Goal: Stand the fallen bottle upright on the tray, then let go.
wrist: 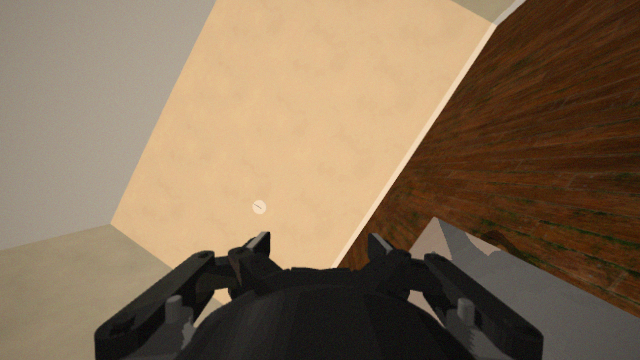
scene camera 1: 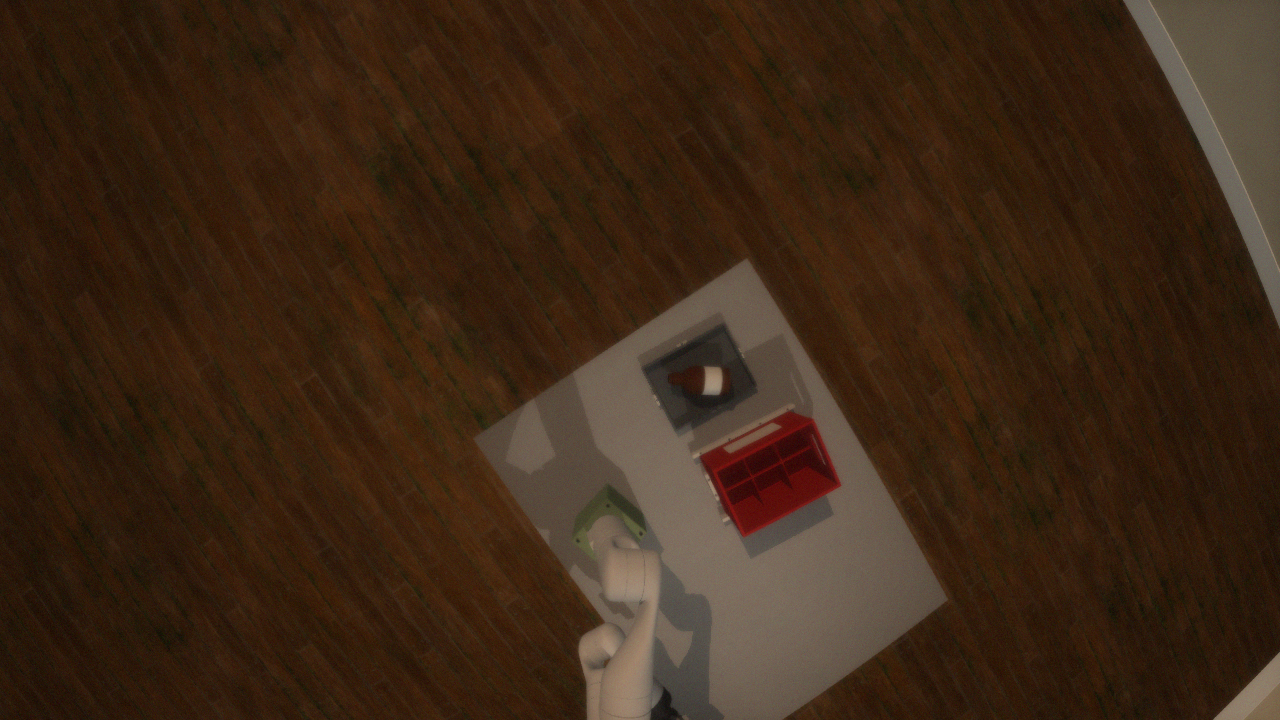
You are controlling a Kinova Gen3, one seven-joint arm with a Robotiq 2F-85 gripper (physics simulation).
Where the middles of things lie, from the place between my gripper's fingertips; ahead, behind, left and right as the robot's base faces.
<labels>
My gripper is now 700 mm to the right of the brown bottle [scene camera 1: 704,380], 410 mm short of it and 260 mm above it.
</labels>
